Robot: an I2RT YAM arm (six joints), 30 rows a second.
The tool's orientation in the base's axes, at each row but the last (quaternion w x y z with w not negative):
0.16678, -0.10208, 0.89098, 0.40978
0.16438, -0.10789, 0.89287, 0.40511
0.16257, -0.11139, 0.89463, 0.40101
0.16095, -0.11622, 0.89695, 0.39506
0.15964, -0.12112, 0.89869, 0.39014
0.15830, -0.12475, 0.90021, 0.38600
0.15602, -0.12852, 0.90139, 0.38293
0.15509, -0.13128, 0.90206, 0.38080
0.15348, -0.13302, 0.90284, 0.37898
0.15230, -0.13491, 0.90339, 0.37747
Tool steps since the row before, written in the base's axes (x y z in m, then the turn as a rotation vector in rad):
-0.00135, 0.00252, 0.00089, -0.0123, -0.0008, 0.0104
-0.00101, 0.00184, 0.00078, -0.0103, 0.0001, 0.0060
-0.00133, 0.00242, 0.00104, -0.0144, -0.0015, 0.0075
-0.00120, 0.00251, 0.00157, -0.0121, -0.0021, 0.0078
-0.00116, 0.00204, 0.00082, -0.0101, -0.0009, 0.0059
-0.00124, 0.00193, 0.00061, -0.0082, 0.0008, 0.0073
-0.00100, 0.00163, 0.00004, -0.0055, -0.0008, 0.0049
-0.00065, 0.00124, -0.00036, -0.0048, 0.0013, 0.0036
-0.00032, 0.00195, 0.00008, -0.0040, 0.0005, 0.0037
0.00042, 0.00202, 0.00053, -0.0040, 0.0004, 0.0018
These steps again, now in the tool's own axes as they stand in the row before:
0.00079, 0.00267, 0.00110, 0.0074, 0.0106, -0.0096
0.00053, 0.00206, 0.00071, 0.0072, 0.0075, -0.0058
0.00066, 0.00273, 0.00091, 0.0105, 0.0089, -0.0087
0.00030, 0.00312, 0.00064, 0.0083, 0.0079, -0.0089
0.00056, 0.00230, 0.00076, 0.0071, 0.0068, -0.0064
0.00071, 0.00212, 0.00079, 0.0047, 0.0082, -0.0057
0.00072, 0.00148, 0.00098, 0.0033, 0.0046, -0.0048
0.00059, 0.00084, 0.00102, 0.0029, 0.0049, -0.0023
0.00002, 0.00149, 0.00130, 0.0022, 0.0041, -0.0028
-0.00085, 0.00156, 0.00118, 0.0029, 0.0029, -0.0016

